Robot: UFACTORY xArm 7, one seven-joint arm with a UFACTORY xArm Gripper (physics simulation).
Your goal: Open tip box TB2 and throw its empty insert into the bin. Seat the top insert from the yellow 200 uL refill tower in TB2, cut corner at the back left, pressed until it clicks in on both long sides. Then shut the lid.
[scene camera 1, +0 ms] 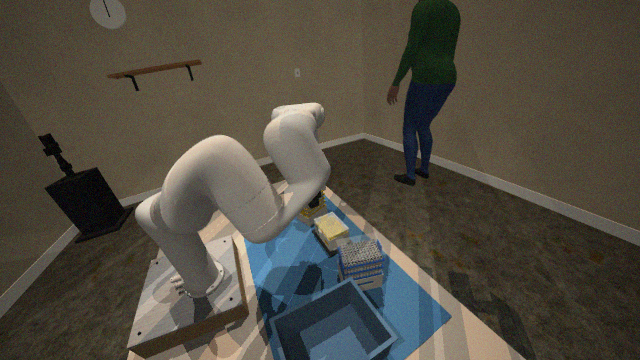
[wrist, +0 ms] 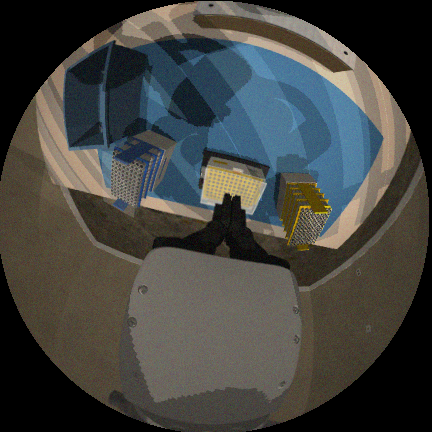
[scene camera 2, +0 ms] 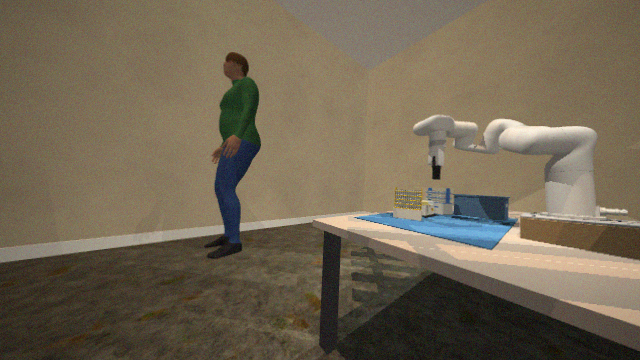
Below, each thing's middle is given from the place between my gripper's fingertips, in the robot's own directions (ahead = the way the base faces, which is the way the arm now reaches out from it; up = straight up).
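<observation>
There is a dark blue bin [scene camera 2: 490,207], and counted from my hand it is 32 cm to the right, 12 cm behind and 14 cm below. The clear lid [wrist: 217,180] is 13 cm below my hand, 6 cm ahead of it and 2 cm to the left of it. Going by their middles, the clear lid is the nearest to my hand of the things named here.
</observation>
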